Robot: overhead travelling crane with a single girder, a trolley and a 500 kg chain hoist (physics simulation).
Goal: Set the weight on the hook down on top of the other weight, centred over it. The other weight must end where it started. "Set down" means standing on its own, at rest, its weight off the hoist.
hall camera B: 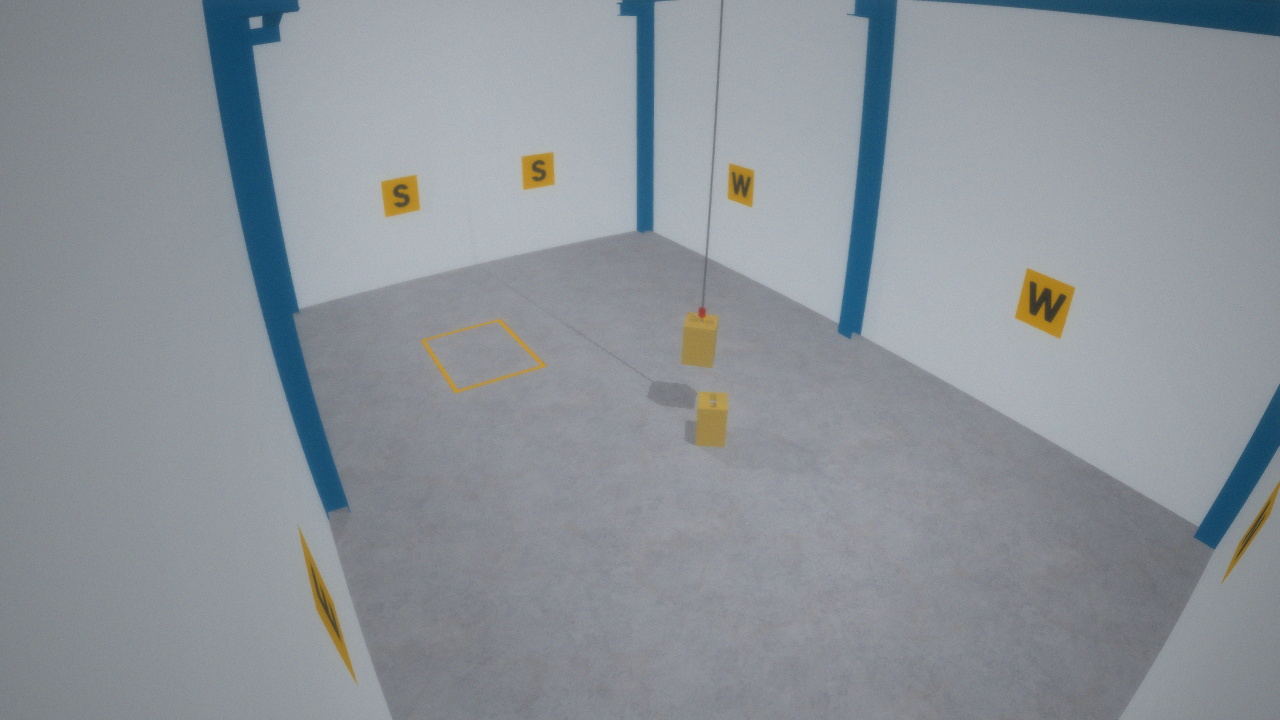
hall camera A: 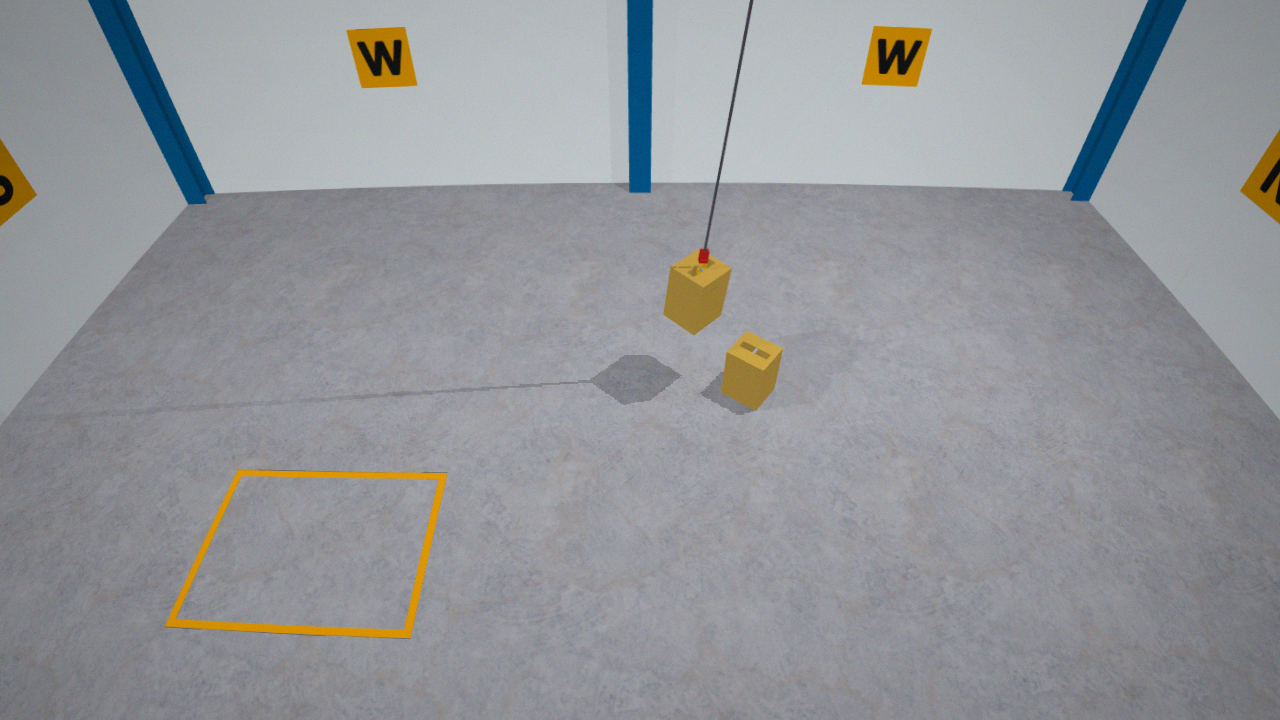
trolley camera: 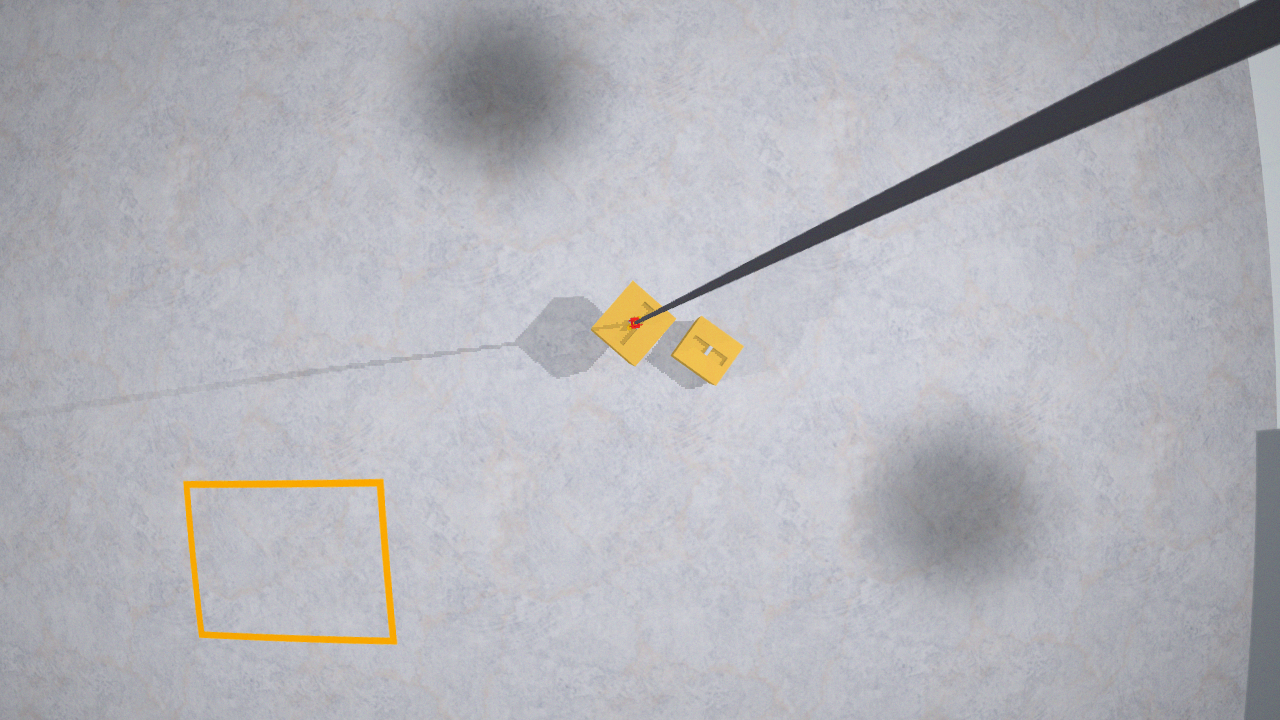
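Note:
A yellow block weight (hall camera A: 694, 301) (hall camera B: 699, 343) (trolley camera: 639, 350) hangs upright above the floor on my hook (hall camera A: 703, 257) (hall camera B: 701, 313) (trolley camera: 634, 323). The hook block is red and is engaged at the weight's slotted top. The other yellow weight (hall camera A: 750, 382) (hall camera B: 711, 428) (trolley camera: 701, 369) stands upright on the floor, with a slot in its top. In hall camera A the hanging weight is up and left of it. In the trolley camera it is left and slightly up, with a small gap between the two outlines. They do not touch. The hook's tip is hidden.
An orange square outline (hall camera A: 340, 629) (hall camera B: 501, 378) (trolley camera: 296, 638) lies on the floor, well left of both weights. The hanging weight's shadow (hall camera A: 635, 379) (hall camera B: 671, 394) (trolley camera: 562, 337) falls on the floor to its left. Walls with blue columns (hall camera A: 639, 98) (hall camera B: 866, 179) bound the hall.

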